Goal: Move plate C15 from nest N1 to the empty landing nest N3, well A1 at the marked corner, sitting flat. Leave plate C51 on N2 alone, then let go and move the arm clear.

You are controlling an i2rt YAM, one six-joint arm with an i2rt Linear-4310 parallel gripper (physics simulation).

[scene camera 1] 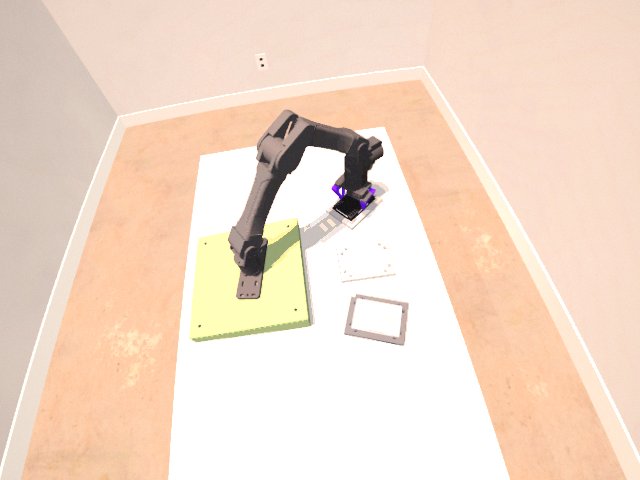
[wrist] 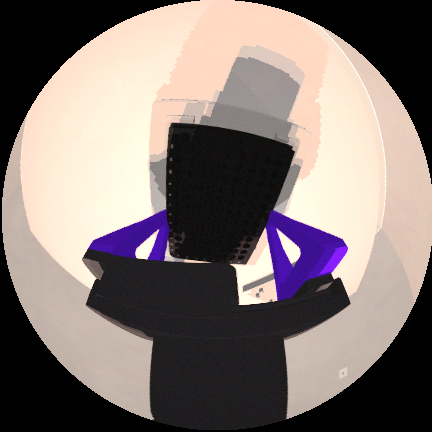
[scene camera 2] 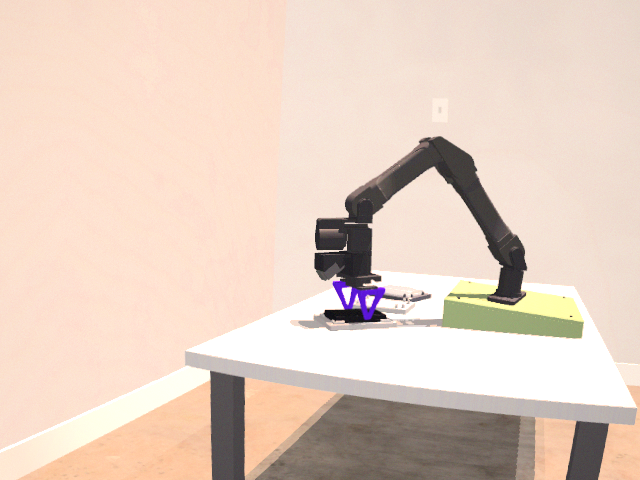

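Black well plate C15 (scene camera 1: 347, 208) (scene camera 2: 343, 314) (wrist: 225, 181) lies flat on the white nest N1 (scene camera 1: 358, 223) (scene camera 2: 335, 324) at the far right of the table. My gripper (scene camera 1: 352, 199) (scene camera 2: 358, 308) (wrist: 217, 214) is down over it, with one purple finger pressed against each long side of the plate. It is shut on the plate, which rests on its nest. The empty white nest N3 (scene camera 1: 367, 262) (scene camera 2: 401, 307) with corner pegs lies just in front of it. A white plate C51 (scene camera 1: 376, 316) sits in the grey-framed nest N2 (scene camera 1: 352, 316) (scene camera 2: 408, 294) nearest the camera.
The arm's base stands on a yellow-green block (scene camera 1: 222, 305) (scene camera 2: 516, 317) on the left of the white table (scene camera 1: 310, 413) (scene camera 2: 413, 371). The arm arches from there over to N1. Table edges lie close to the right of the nests.
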